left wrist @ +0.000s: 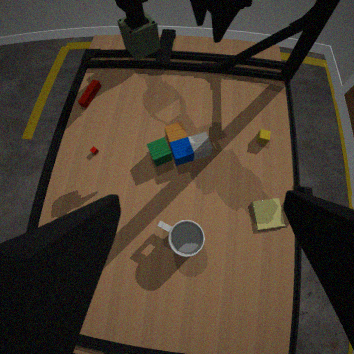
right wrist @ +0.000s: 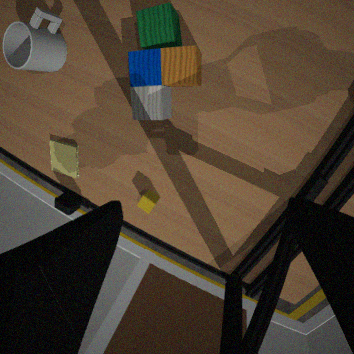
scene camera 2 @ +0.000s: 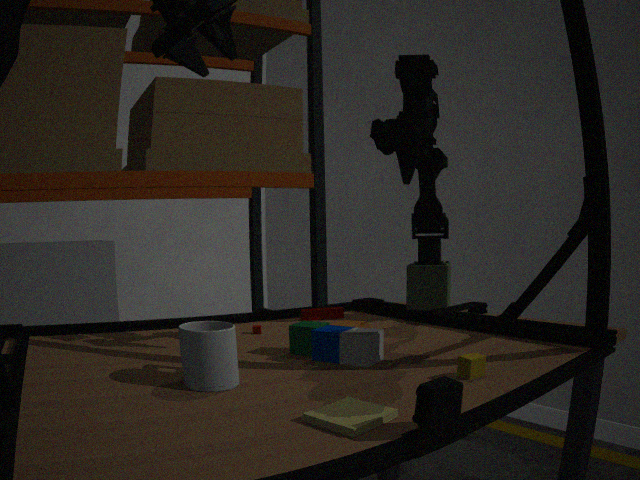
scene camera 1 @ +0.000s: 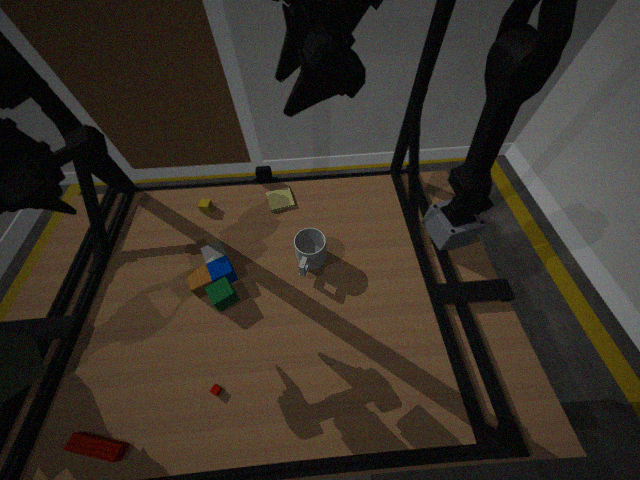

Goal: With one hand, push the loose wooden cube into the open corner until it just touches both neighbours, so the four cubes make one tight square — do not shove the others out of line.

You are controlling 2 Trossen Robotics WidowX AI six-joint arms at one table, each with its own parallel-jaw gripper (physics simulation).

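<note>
Four wooden cubes stand together on the table. Blue point(scene camera 1: 220, 268) point(scene camera 2: 326, 344) point(left wrist: 182, 150) point(right wrist: 145, 67) sits flush between orange point(scene camera 1: 199, 279) point(left wrist: 176, 132) point(right wrist: 181, 66) and grey-white point(scene camera 1: 210, 253) point(scene camera 2: 360, 347) point(left wrist: 201, 145) point(right wrist: 151, 102), forming an L; the corner between orange and grey-white is open. Green point(scene camera 1: 222, 292) point(scene camera 2: 299, 338) point(left wrist: 160, 151) point(right wrist: 158, 26) is slightly turned, at the side opposite grey-white; whether it touches is unclear. My left gripper point(scene camera 1: 285, 96) point(scene camera 2: 219, 65) point(left wrist: 202, 201) is open and empty, high above the table. My right gripper point(left wrist: 207, 32) point(right wrist: 204, 207) is open, empty and raised, partly cut off in scene camera 1.
A grey mug point(scene camera 1: 310, 250) point(scene camera 2: 209, 356) point(left wrist: 186, 238) point(right wrist: 45, 47) stands near the cubes. A yellow pad point(scene camera 1: 280, 198) point(left wrist: 268, 214), a small yellow cube point(scene camera 1: 205, 205) point(left wrist: 264, 135), a tiny red cube point(scene camera 1: 215, 389) and a red block point(scene camera 1: 96, 446) lie around. Dark frame bars border the table.
</note>
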